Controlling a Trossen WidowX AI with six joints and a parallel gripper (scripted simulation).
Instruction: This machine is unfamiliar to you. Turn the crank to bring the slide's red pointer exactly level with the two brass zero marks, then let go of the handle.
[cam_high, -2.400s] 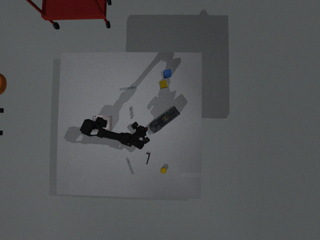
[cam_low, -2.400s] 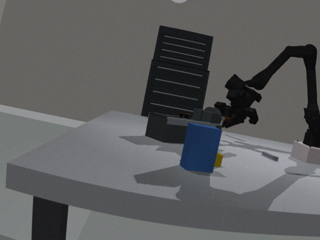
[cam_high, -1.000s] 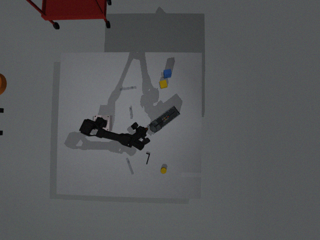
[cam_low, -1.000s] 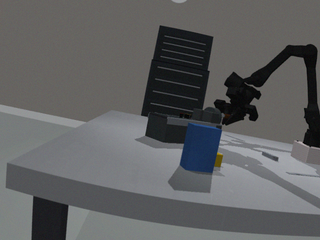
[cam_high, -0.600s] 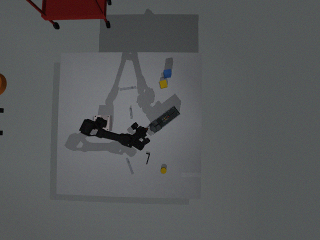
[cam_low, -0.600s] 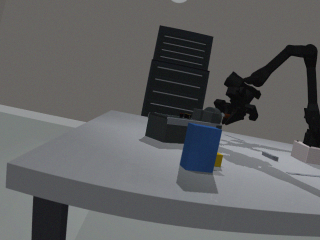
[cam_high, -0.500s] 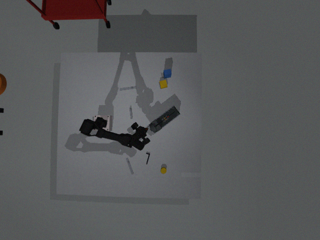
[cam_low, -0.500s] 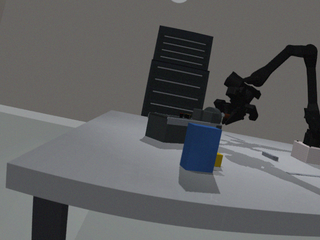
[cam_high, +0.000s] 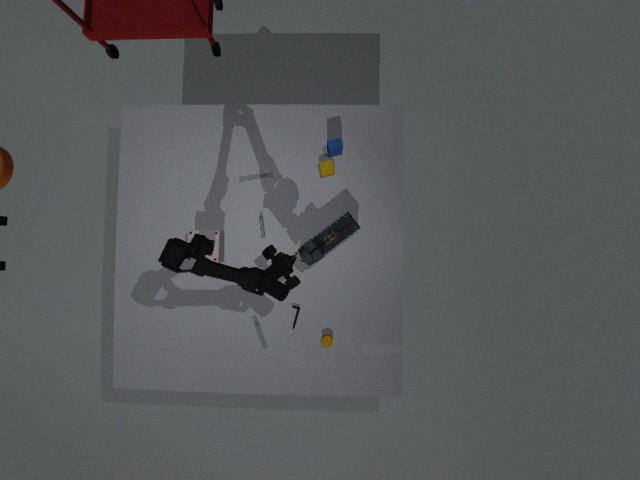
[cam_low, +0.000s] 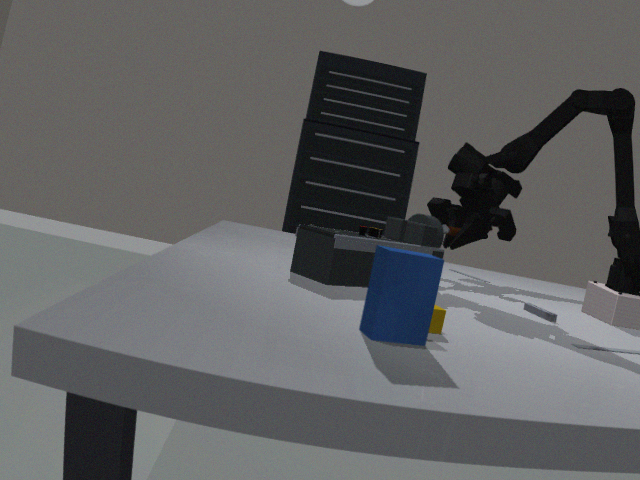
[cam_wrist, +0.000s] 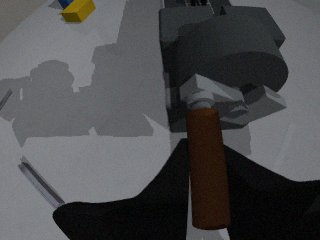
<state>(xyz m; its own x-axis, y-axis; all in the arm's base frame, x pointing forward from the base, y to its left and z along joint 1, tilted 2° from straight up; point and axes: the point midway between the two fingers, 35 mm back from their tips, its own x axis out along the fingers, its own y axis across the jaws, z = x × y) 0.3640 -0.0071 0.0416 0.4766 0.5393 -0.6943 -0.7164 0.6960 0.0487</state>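
My gripper tip is now 10 mm past the brown crank handle, 10 mm to the left of it and 30 mm below it. Also, from my gripper tip: red pointer (160 mm ahead, 120 mm to the left, 10 mm above); black hex key (30 mm ahead, 240 mm to the right, 70 mm below); yellow block (80 mm ahead, 400 mm to the left, 60 mm below).
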